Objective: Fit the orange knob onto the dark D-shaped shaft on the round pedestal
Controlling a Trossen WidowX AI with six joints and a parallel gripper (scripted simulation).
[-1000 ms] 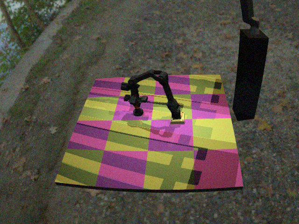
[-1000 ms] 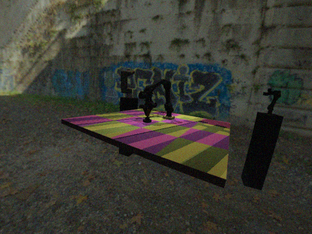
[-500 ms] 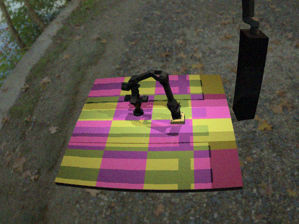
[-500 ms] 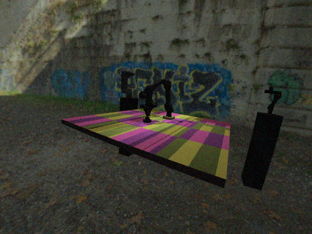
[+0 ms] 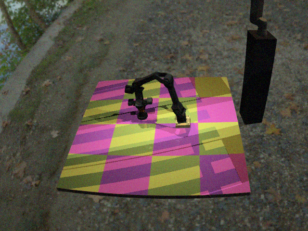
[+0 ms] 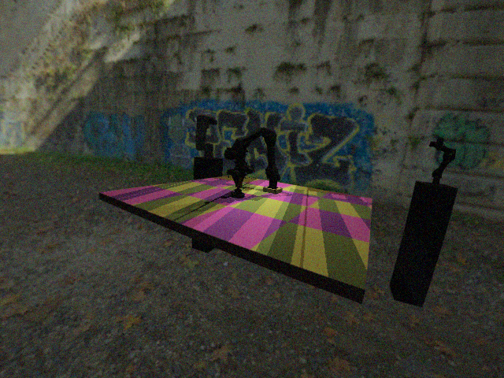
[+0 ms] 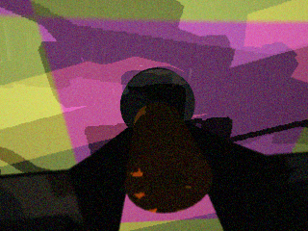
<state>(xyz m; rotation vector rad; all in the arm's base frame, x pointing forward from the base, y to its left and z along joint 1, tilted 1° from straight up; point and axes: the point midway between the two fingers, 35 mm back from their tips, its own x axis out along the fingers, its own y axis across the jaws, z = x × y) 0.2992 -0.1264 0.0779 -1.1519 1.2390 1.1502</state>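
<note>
My gripper tip is 2 cm below the orange knob. From my gripper tip the other things lie so: pedestal: 4 cm below.
</note>
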